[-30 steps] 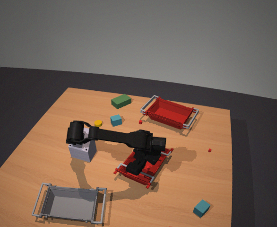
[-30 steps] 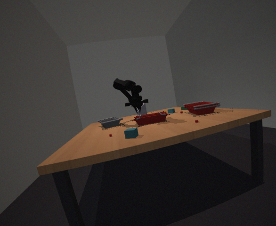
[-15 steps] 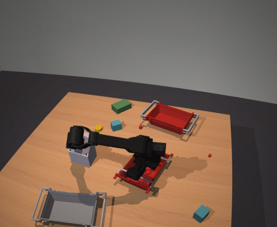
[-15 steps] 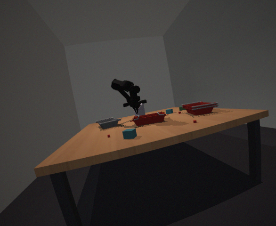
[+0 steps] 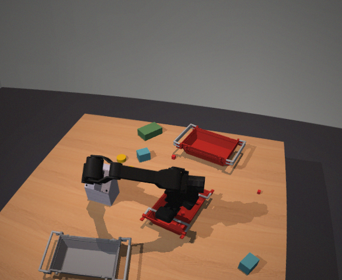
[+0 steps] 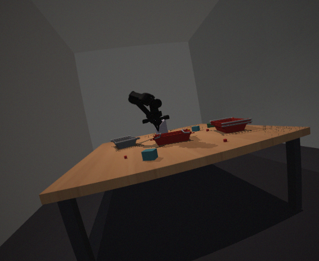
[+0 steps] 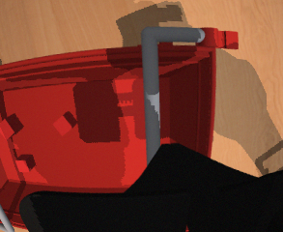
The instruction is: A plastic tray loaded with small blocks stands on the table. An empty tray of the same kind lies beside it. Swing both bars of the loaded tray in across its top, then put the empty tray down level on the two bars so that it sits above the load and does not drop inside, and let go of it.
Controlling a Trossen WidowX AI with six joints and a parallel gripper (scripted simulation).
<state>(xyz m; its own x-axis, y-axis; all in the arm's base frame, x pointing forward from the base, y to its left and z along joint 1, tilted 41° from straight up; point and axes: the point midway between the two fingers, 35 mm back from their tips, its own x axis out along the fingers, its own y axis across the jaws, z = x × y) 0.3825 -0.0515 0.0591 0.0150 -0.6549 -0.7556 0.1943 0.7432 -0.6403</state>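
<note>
My gripper tip is now 270 mm to the left of the grey tray, 260 mm past it and 50 mm above it. Round my gripper tip: tiny red cube: 320 mm ahead, 310 mm to the left, 90 mm below; green block: 610 mm to the left, 340 mm behind, 70 mm below.
</note>
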